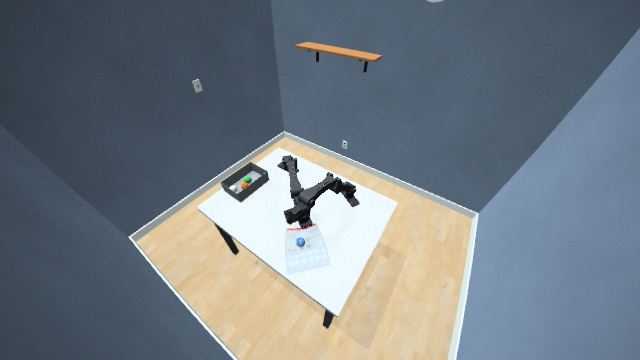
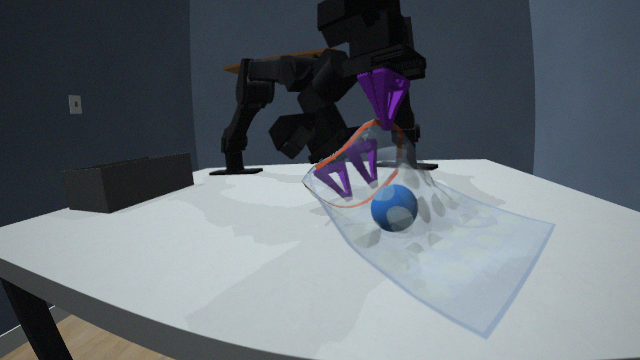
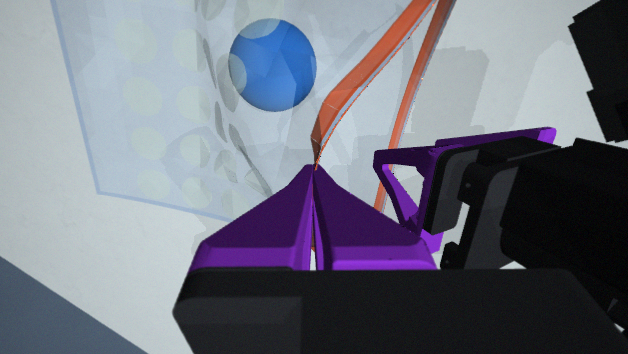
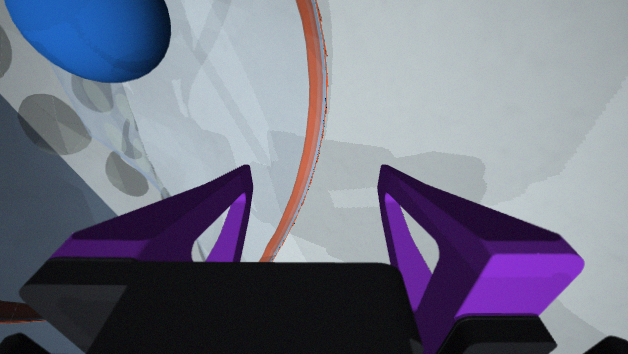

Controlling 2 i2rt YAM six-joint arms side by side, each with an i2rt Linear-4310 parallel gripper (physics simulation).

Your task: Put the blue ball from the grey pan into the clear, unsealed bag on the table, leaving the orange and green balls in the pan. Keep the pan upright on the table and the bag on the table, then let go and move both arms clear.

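The blue ball (image 1: 300, 242) (image 2: 394, 208) (image 3: 272, 65) (image 4: 100, 40) is inside the clear bag (image 1: 307, 268) (image 2: 500, 280) (image 3: 95, 150), past its orange-rimmed mouth. The bag's far end lies flat on the table. My left gripper (image 1: 305, 227) (image 2: 387, 128) (image 3: 312, 176) is shut on the bag's rim and holds that side of the mouth up. My right gripper (image 2: 360, 193) (image 4: 315, 175) is open and empty at the mouth, apart from the ball. The grey pan (image 1: 256, 189) (image 2: 150, 182) stands upright, with the green ball (image 1: 248, 179) and orange ball (image 1: 244, 185) in it.
A white ball (image 1: 233, 188) is also in the pan. The white table (image 1: 360, 240) (image 2: 200, 280) carries both arms. The arms are close together above the bag's mouth. A wooden shelf (image 1: 338, 51) hangs on the wall behind.
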